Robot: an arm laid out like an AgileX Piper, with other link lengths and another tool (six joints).
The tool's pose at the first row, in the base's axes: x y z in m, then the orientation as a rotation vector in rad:
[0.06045, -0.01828, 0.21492, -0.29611, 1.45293, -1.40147]
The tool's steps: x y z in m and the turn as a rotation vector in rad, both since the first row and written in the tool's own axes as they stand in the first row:
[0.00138, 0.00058, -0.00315, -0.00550, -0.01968, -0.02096]
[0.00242, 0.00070, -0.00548, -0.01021, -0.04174, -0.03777]
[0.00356, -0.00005, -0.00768, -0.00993, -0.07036, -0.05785]
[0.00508, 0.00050, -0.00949, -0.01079, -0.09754, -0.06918]
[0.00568, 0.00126, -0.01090, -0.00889, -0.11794, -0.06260]
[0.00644, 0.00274, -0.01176, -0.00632, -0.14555, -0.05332]
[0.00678, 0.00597, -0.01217, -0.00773, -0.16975, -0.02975]
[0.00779, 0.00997, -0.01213, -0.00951, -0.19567, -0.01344]
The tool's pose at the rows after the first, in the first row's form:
[0.05768, -0.01734, 0.21302, -0.32862, 1.44155, -1.40788]
[0.05548, -0.01674, 0.21187, -0.35894, 1.42729, -1.41049]
[0.05294, -0.01655, 0.21143, -0.39277, 1.40378, -1.41662]
[0.05114, -0.01650, 0.20980, -0.41947, 1.38198, -1.41528]
[0.05014, -0.01592, 0.20854, -0.42616, 1.36362, -1.40413]
[0.04983, -0.01558, 0.20672, -0.43481, 1.33877, -1.38869]
[0.05086, -0.01468, 0.20375, -0.43276, 1.31956, -1.36067]
[0.05231, -0.01434, 0.19990, -0.43750, 1.29920, -1.33742]

